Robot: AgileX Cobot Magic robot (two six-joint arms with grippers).
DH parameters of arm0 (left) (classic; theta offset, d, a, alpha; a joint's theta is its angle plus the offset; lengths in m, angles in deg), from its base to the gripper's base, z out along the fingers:
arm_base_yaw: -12.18 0.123 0 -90
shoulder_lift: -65.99 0 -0.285 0
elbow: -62.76 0 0.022 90
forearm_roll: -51.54 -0.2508 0 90
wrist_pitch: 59.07 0 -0.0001 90
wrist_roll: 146.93 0.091 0 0
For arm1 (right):
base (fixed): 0 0 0 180
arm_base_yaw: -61.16 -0.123 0 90
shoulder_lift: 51.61 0 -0.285 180
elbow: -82.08 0 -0.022 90
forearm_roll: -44.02 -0.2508 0 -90
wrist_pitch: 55.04 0 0.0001 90
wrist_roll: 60.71 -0.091 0 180
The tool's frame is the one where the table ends.
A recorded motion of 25 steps. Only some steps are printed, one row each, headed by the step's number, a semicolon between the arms.
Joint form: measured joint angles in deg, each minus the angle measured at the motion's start. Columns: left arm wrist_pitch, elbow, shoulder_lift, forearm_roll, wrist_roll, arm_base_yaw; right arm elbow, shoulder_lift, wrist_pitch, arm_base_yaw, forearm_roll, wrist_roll.
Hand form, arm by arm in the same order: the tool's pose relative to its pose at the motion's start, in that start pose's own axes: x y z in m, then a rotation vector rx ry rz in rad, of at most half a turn. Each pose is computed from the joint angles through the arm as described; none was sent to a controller.
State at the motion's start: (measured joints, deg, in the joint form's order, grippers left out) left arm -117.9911 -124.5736 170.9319 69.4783 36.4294 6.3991; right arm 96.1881 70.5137 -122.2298 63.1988 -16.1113 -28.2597
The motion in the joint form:
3: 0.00 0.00 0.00 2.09 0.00 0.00; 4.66 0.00 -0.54 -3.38 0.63 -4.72
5: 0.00 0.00 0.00 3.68 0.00 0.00; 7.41 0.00 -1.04 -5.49 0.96 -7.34
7: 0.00 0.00 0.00 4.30 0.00 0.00; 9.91 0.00 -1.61 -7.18 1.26 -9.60
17: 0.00 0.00 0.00 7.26 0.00 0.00; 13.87 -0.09 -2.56 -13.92 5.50 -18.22
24: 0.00 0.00 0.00 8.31 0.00 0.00; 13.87 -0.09 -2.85 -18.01 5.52 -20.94
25: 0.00 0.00 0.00 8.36 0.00 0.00; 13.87 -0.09 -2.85 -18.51 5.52 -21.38
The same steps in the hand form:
3: -0.0002 -0.0028 0.0000 0.0312 -0.0018 -0.0188; -0.0089 0.0302 0.0084 -0.0201 0.0087 -0.0193
5: -0.0004 -0.0050 -0.0001 0.0549 -0.0032 -0.0332; -0.0123 0.0495 0.0136 -0.0358 0.0180 -0.0339
7: -0.0005 -0.0058 -0.0002 0.0642 -0.0038 -0.0387; -0.0149 0.0662 0.0168 -0.0498 0.0253 -0.0469
17: -0.0009 -0.0098 -0.0005 0.1083 -0.0064 -0.0654; -0.0048 0.1087 0.0416 -0.0366 0.1087 -0.0445
24: -0.0011 -0.0112 -0.0007 0.1240 -0.0073 -0.0749; 0.0084 0.1294 0.0610 -0.0578 0.1688 -0.0375
25: -0.0011 -0.0113 -0.0007 0.1248 -0.0073 -0.0753; 0.0101 0.1319 0.0633 -0.0600 0.1756 -0.0348

